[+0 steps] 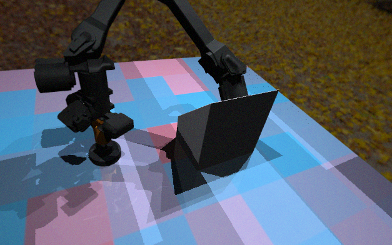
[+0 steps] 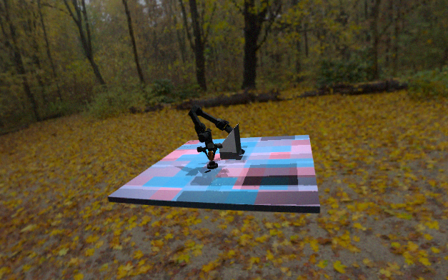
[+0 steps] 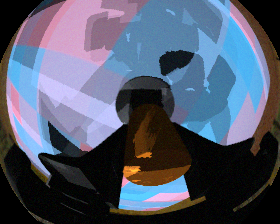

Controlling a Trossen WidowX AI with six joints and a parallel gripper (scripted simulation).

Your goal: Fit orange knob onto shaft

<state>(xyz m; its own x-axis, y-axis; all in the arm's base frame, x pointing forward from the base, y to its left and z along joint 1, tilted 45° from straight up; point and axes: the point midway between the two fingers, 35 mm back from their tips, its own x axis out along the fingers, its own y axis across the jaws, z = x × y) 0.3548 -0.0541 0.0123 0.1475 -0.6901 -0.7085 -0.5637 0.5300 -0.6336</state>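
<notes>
My gripper tip is 3 cm below the orange knob. From my gripper tip the other things lie so: round pedestal (4 cm below).
</notes>
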